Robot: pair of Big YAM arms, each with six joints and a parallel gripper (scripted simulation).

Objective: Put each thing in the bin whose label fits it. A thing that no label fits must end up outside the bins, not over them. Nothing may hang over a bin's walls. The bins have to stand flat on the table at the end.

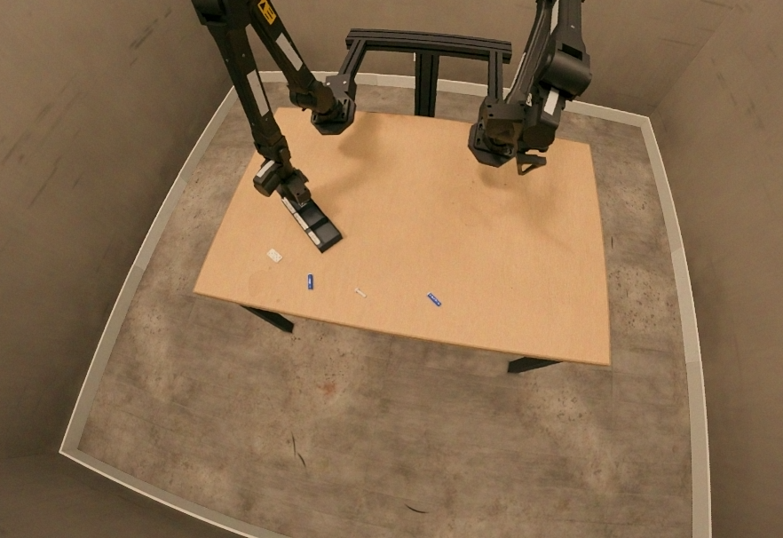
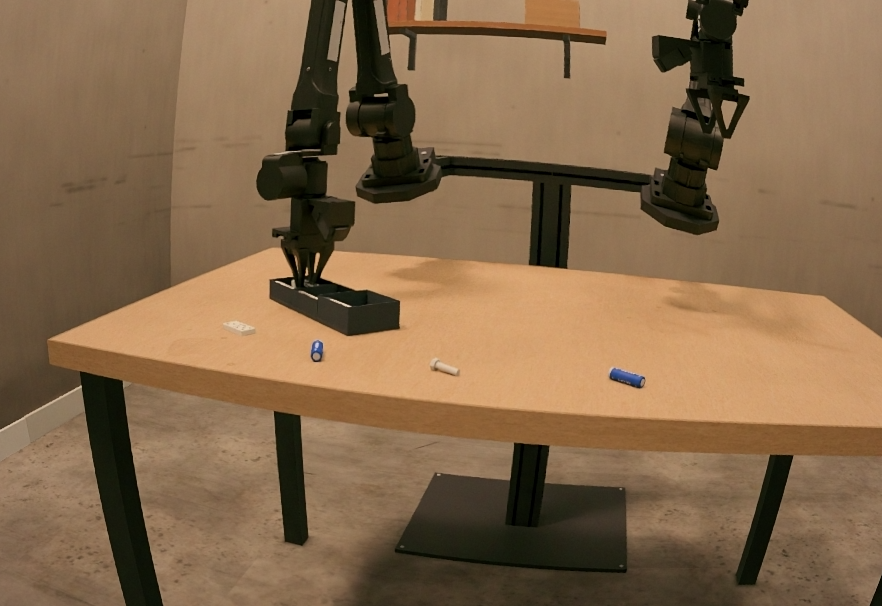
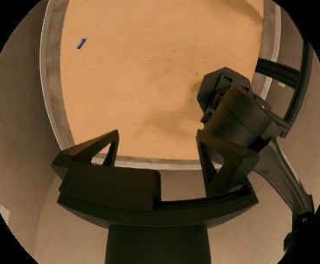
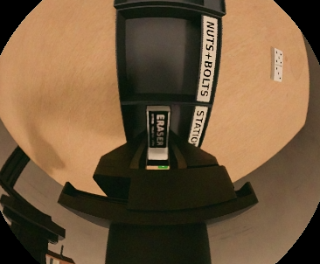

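Right now my right hand is right at the eraser. From my right hand the other things lie so: green die (6 cm to the right, 3 cm behind, 2 cm below); black bin tray (6 cm to the left, 6 cm ahead, 1 cm below); flat white block (21 cm ahead, 2 cm below).
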